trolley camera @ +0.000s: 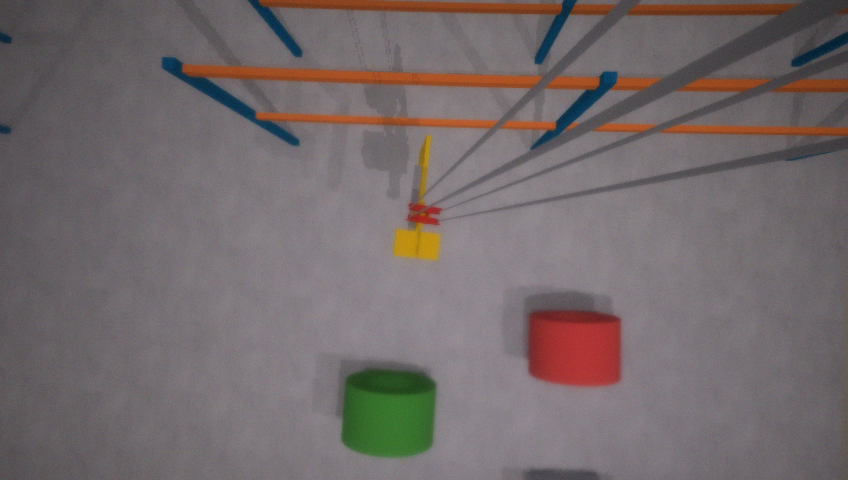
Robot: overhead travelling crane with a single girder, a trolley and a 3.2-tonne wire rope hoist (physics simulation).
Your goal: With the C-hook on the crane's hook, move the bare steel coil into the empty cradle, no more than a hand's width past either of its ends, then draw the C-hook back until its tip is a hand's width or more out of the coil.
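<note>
The yellow C-hook [424, 172] hangs from the red hook block [423, 214] on wire ropes near the middle of the view. Its narrow arm points to the top of the view, towards the rack, and its wide yellow plate is at the lower end. It carries no coil, and I count it as open. Its shadow falls up and to the left. A bare steel coil and an empty cradle do not show in this view.
A green coil [387, 419] is at the bottom centre, and a red coil [574, 350] is to its upper right. A rack with orange beams [476, 80] and blue posts [232, 104] spans the top. A dark patch shows at the bottom edge.
</note>
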